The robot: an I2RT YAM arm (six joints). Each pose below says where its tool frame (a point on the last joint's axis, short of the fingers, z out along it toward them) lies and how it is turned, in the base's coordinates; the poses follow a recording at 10 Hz.
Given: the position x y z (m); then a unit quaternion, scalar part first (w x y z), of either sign.
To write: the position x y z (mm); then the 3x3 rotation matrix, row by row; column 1 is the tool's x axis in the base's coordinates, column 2 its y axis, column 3 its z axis. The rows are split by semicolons. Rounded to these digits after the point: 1 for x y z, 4 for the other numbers.
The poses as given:
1: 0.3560, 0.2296, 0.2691, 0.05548, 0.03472, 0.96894, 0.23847
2: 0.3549, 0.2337, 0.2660, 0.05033, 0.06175, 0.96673, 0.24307
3: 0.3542, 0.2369, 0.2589, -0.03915, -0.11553, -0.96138, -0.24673
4: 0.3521, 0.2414, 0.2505, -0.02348, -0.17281, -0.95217, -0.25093
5: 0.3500, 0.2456, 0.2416, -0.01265, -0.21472, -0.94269, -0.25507
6: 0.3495, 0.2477, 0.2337, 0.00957, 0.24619, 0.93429, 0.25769
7: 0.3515, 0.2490, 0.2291, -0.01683, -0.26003, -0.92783, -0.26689
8: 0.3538, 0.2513, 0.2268, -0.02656, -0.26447, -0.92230, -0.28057
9: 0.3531, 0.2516, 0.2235, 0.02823, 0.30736, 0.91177, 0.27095
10: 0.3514, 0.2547, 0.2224, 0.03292, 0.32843, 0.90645, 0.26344
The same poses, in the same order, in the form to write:
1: 356.0, 229.6, 269.1; -0.9914, 0.0408, 0.1241; 0.0937, 0.8839, 0.4583; -0.0910, 0.4660, -0.8801
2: 354.9, 233.7, 266.0; -0.9873, 0.0949, 0.1273; 0.1439, 0.8742, 0.4638; -0.0673, 0.4762, -0.8768
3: 354.2, 236.9, 258.9; -0.9702, 0.2028, 0.1323; 0.2415, 0.8516, 0.4654; -0.0183, 0.4834, -0.8752
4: 352.1, 241.4, 250.5; -0.9392, 0.3173, 0.1314; 0.3409, 0.8143, 0.4697; 0.0420, 0.4860, -0.8730
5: 350.0, 245.6, 241.6; -0.9075, 0.3984, 0.1334; 0.4113, 0.7777, 0.4755; 0.0857, 0.4863, -0.8696
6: 349.5, 247.7, 233.7; -0.8786, 0.4551, 0.1448; 0.4650, 0.7460, 0.4768; 0.1090, 0.4862, -0.8670
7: 351.5, 249.0, 229.1; -0.8642, 0.4735, 0.1700; 0.4915, 0.7223, 0.4865; 0.1076, 0.5040, -0.8570
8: 353.8, 251.3, 226.8; -0.8587, 0.4729, 0.1974; 0.5027, 0.7027, 0.5035; 0.0994, 0.5316, -0.8412
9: 353.1, 251.6, 223.5; -0.8095, 0.5452, 0.2180; 0.5758, 0.6642, 0.4767; 0.1151, 0.5114, -0.8516
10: 351.4, 254.7, 222.4; -0.7821, 0.5781, 0.2327; 0.6128, 0.6455, 0.4560; 0.1134, 0.4992, -0.8590
